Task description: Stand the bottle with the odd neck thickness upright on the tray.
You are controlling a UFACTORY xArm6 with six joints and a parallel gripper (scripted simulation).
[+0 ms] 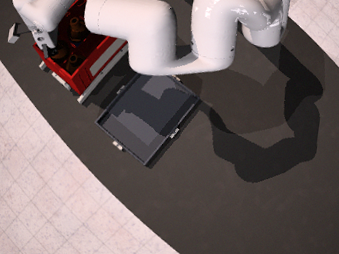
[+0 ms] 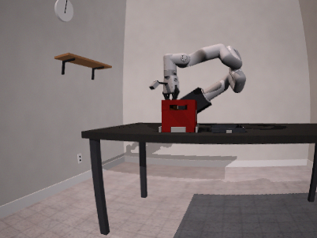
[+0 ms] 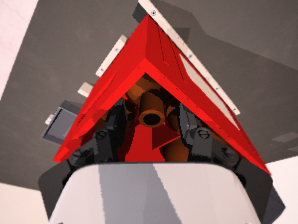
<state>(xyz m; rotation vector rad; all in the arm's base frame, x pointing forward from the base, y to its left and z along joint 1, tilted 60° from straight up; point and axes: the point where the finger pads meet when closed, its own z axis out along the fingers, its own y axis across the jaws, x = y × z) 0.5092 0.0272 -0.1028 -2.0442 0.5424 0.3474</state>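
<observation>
Now: the red crate 10 cm behind my hand, 2 cm to the left of it and 8 cm below it. Also, from my hand: dark flat tray 12 cm behind, 31 cm to the left, 15 cm below.
</observation>
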